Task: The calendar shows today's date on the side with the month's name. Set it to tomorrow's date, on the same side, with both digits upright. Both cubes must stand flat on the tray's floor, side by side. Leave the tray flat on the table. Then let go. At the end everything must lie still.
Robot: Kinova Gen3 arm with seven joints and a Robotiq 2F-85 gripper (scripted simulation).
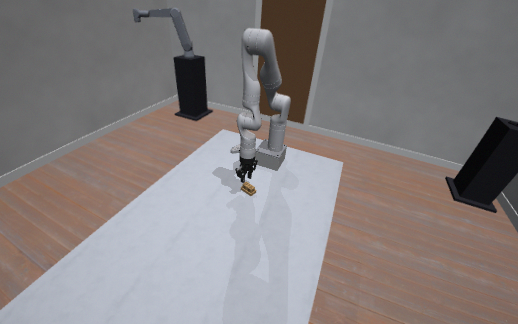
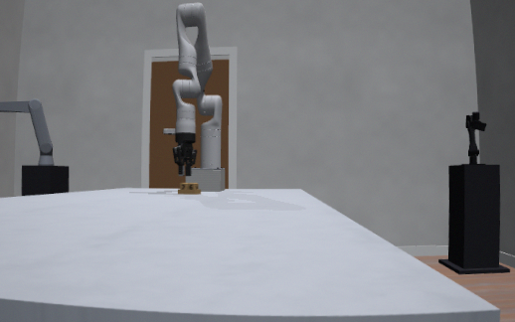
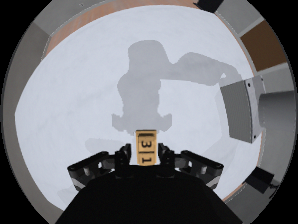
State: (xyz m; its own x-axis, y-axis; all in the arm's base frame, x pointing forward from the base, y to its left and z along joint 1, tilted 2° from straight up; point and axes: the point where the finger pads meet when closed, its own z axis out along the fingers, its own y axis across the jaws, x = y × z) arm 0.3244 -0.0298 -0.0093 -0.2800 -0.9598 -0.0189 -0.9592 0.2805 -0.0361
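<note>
The wooden digit cube lies 60 mm below my hand. Also, from my hand: wooden calendar tray (70 mm below, 20 mm to the left).
</note>
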